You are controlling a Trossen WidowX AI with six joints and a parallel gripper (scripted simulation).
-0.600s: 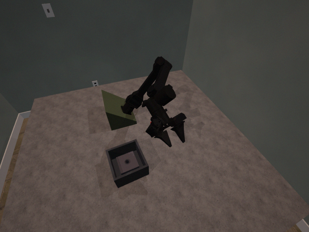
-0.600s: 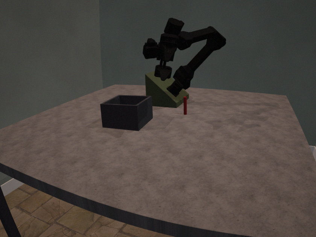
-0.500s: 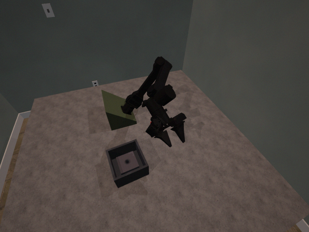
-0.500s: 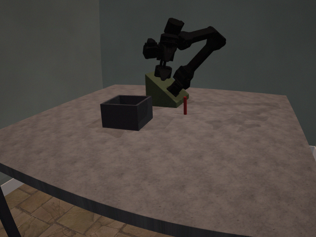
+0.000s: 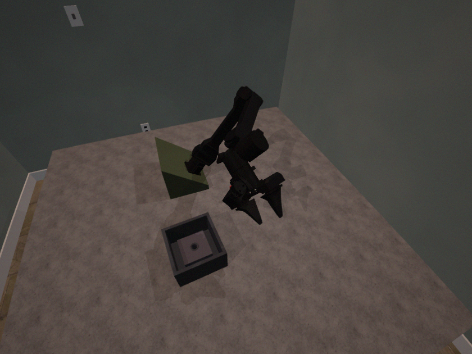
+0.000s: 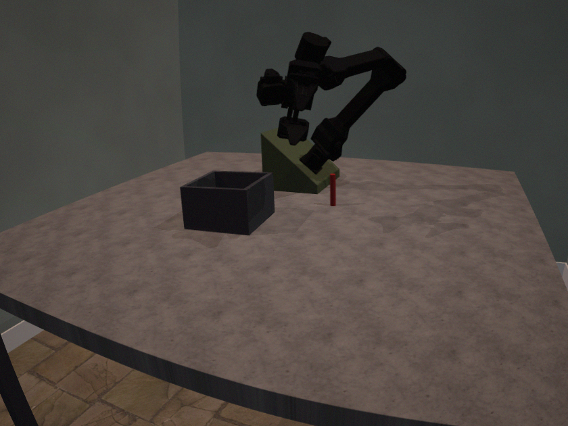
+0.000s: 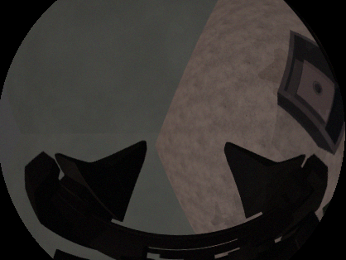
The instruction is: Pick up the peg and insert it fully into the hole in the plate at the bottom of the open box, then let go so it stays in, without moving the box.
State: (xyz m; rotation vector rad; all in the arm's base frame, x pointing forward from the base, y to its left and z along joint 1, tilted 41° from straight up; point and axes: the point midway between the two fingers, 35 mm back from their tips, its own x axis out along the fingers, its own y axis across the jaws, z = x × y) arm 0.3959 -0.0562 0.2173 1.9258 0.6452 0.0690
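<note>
Right now my hand is 240 mm past the red peg, 210 mm above it and 10 mm to the right of it. Also, from my hand: pale plate: 200 mm below, 190 mm to the right, 70 mm behind; then box: 220 mm below, 190 mm to the right, 70 mm behind.
</note>
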